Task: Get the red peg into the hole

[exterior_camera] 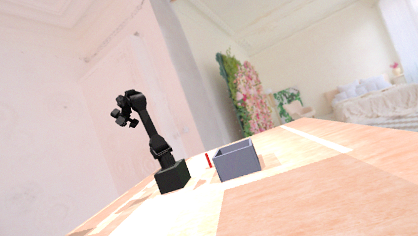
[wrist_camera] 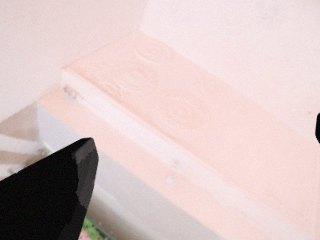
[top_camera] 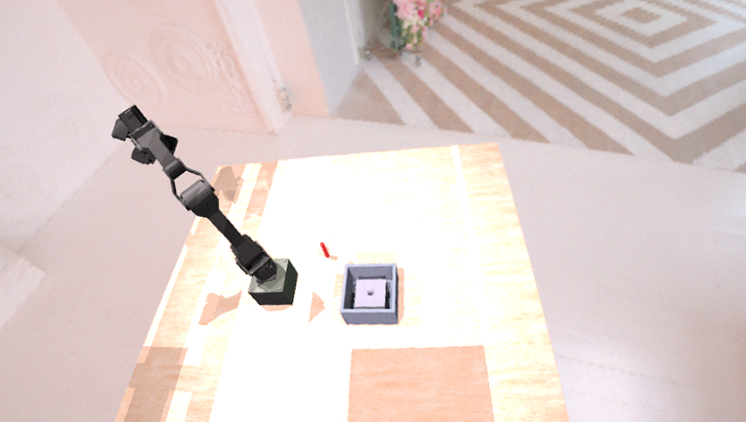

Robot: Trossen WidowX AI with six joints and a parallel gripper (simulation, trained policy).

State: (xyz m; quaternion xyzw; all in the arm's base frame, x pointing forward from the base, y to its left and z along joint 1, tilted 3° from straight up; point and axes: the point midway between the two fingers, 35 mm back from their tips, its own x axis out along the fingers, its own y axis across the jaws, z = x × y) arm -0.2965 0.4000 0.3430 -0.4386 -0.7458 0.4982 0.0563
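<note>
Right now the red peg is 520 mm ahead of my gripper tip, 330 mm to the right of it and 400 mm below it. Also, from my gripper tip: grey box (650 mm ahead, 530 mm to the right, 410 mm below).
</note>
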